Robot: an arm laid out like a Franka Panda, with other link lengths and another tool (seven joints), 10 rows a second.
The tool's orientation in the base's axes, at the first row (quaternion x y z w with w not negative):
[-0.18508 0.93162 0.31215 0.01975]
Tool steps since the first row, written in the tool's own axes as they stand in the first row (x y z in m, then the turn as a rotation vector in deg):
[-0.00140 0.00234 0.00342 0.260 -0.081 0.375]
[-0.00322 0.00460 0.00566 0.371 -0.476 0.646]
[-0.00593 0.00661 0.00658 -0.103 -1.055 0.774]
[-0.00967 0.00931 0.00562 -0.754 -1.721 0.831]
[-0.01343 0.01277 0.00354 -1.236 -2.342 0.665]
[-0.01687 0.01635 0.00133 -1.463 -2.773 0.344]
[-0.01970 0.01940 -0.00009 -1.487 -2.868 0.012]
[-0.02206 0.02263 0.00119 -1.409 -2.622 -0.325]
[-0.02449 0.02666 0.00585 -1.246 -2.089 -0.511]
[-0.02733 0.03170 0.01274 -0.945 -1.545 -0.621]
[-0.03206 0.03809 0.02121 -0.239 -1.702 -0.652]
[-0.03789 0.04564 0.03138 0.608 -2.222 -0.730]
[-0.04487 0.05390 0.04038 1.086 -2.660 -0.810]
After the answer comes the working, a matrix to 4 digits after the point.
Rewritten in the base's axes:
[0.00020 0.00420 -0.00119 -0.243 0.075 -0.388]
[0.00091 0.00779 -0.00142 -0.226 -0.094 -0.849]
[0.00264 0.01072 -0.00059 0.412 -0.287 -1.213]
[0.00523 0.01338 0.00230 1.251 -0.528 -1.542]
[0.00766 0.01596 0.00653 1.935 -0.923 -1.692]
[0.00976 0.01844 0.01089 2.325 -1.354 -1.646]
[0.01141 0.02079 0.01422 2.407 -1.611 -1.430]
[0.01235 0.02471 0.01540 2.273 -1.654 -1.030]
[0.01281 0.03123 0.01434 1.946 -1.425 -0.599]
[0.01311 0.03994 0.01212 1.480 -1.190 -0.244]
[0.01456 0.05121 0.00970 0.882 -1.558 -0.417]
[0.01649 0.06470 0.00674 0.285 -2.269 -0.782]
[0.01933 0.07840 0.00531 0.003 -2.798 -1.042]

The tool's axes in the first row as the columns of a matrix, in the base's axes (rounded; the answer above uses it unrounded):
[-0.9307 -0.3572 -0.0787]
[-0.3325 0.7366 0.5889]
[-0.1523 0.5743 -0.8043]

